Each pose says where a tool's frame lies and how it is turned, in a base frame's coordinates. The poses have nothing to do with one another.
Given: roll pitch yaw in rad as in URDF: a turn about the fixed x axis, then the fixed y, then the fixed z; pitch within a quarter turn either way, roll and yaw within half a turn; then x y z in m.
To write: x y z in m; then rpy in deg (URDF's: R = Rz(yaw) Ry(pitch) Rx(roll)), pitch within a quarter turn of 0, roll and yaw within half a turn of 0. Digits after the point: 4 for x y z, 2 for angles.
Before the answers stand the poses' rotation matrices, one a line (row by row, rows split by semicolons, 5 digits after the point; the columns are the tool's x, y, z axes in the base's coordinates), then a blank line. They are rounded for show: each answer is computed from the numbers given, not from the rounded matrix.
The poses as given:
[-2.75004 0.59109 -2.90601 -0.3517 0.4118 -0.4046]
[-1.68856 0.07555 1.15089 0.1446 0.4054 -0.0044]
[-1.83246 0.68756 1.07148 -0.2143 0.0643 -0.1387]
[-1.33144 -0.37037 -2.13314 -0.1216 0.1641 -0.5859]
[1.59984 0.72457 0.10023 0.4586 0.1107 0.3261]
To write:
-0.80740 -0.00895 0.58994; -0.19381 0.94842 -0.25086; -0.55727 -0.31688 -0.76749
0.40651 0.07673 -0.91042; 0.91052 -0.11634 0.39675; -0.07548 -0.99024 -0.11716
0.37003 -0.06644 -0.92664; 0.67845 -0.66207 0.31839; -0.63465 -0.74649 -0.19991
-0.49702 0.01308 0.86764; -0.78864 -0.42389 -0.44537; 0.36196 -0.90562 0.22100
0.74503 0.66211 0.08087; 0.07493 0.03740 -0.99649; -0.66281 0.74847 -0.02174

[-0.3517 0.4118 -0.4046 -157.57 33.87 -166.50]
[0.1446 0.4054 -0.0044 -96.75 4.33 65.94]
[-0.2143 0.0643 -0.1387 -104.99 39.39 61.39]
[-0.1216 0.1641 -0.5859 -76.29 -21.22 -122.22]
[0.4586 0.1107 0.3261 91.66 41.51 5.74]

